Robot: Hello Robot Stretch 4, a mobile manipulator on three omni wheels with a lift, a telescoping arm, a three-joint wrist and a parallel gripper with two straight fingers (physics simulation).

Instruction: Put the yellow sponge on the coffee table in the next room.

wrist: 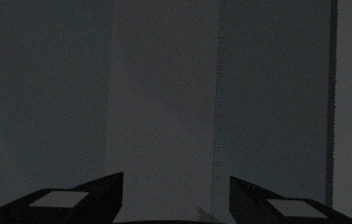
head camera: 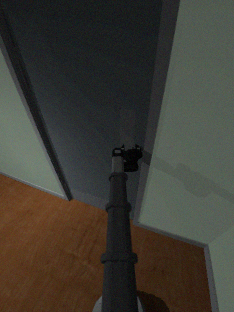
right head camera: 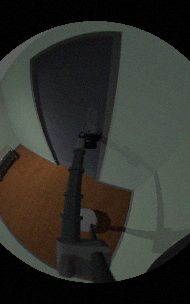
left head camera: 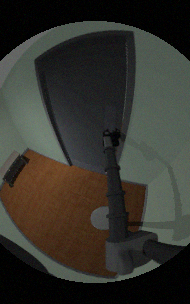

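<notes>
My gripper (head camera: 131,147) (left head camera: 113,132) (right head camera: 91,134) (wrist: 176,190) is open and empty, at the end of the extended arm (head camera: 119,220). It is in front of the dark area inside a door frame (head camera: 159,75) (left head camera: 131,75) (right head camera: 114,85), close to the frame's right side. A paler upright strip (head camera: 127,125) (wrist: 162,110) shows beyond the fingers; in the wrist view it lies between them. I cannot tell whether the dark area is a closed door or an unlit room. The yellow sponge and the coffee table do not show in these views.
Pale green walls (head camera: 205,125) (left head camera: 162,110) stand on both sides of the frame, and the arm's shadow falls on the right one. Brown wooden floor (head camera: 50,240) (left head camera: 50,200) lies before it. A low dark item with a pale top (left head camera: 16,170) (right head camera: 8,162) stands at the far left.
</notes>
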